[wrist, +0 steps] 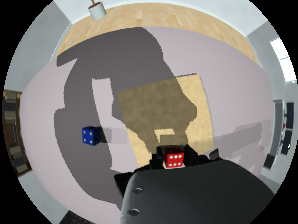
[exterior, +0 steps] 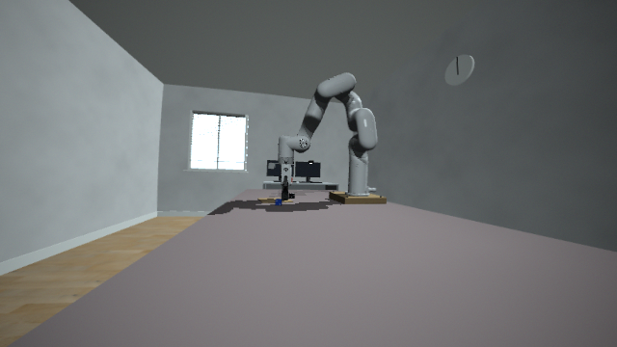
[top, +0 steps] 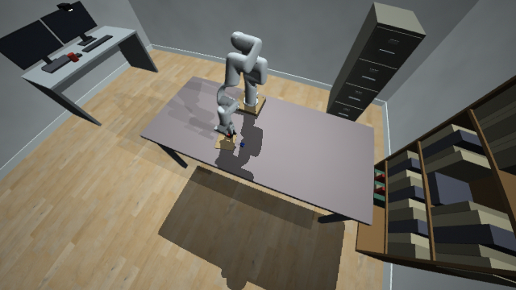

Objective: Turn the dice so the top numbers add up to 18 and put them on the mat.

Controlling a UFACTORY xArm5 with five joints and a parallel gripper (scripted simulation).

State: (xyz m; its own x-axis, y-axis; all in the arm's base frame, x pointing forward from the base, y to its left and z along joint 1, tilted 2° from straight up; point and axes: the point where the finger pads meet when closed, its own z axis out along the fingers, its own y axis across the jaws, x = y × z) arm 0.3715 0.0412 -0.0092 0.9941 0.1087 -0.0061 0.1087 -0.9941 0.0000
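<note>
Now: the red die 10 mm below my hand. Round my hand: tan mat: 50 mm ahead, 20 mm below; black die: 110 mm to the right, 30 mm behind, 10 mm below; blue die: 130 mm to the left, 10 mm below, 10 mm ahead.
</note>
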